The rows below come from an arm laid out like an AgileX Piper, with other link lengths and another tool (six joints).
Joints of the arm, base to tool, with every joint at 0 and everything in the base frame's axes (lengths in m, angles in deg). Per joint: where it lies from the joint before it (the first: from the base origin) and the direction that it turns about. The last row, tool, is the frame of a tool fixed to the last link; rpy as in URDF.
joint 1: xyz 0 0 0.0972 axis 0 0 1
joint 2: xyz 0 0 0 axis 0 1 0
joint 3: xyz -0.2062 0 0.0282 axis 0 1 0
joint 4: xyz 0.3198 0 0.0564 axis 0.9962 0 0.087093
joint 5: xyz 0 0 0 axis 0 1 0
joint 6: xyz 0.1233 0 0.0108 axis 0.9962 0 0.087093
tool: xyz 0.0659 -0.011 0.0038 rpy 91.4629 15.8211 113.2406
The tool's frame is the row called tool.
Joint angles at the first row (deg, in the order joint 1, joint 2, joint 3, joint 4, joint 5, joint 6):
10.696 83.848 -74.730 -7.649 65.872 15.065
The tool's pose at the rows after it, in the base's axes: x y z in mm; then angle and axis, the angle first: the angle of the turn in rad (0 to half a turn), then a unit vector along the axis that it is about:
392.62, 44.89, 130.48, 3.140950, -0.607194, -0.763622, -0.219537
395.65, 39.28, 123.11, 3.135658, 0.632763, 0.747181, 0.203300
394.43, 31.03, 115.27, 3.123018, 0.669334, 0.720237, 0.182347
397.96, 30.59, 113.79, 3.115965, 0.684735, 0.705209, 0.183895
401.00, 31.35, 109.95, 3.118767, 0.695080, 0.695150, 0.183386
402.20, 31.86, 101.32, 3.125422, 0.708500, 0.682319, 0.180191
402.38, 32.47, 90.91, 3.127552, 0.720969, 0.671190, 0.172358
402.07, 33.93, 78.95, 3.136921, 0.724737, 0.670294, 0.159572
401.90, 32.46, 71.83, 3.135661, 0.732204, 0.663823, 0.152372
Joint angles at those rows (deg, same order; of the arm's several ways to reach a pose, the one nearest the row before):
11.667 85.414 -75.984 -8.445 66.417 19.931
11.660 88.026 -77.601 -10.478 67.697 23.578
11.661 90.245 -78.726 -13.091 69.784 28.963
11.661 91.672 -80.039 -13.539 70.105 31.574
11.661 93.216 -81.169 -13.539 70.344 33.198
11.660 94.788 -81.565 -13.539 70.345 35.324
11.928 96.408 -81.659 -14.065 70.344 37.640
12.292 98.183 -81.684 -14.443 70.344 38.385
12.292 99.263 -81.685 -14.960 70.345 39.668

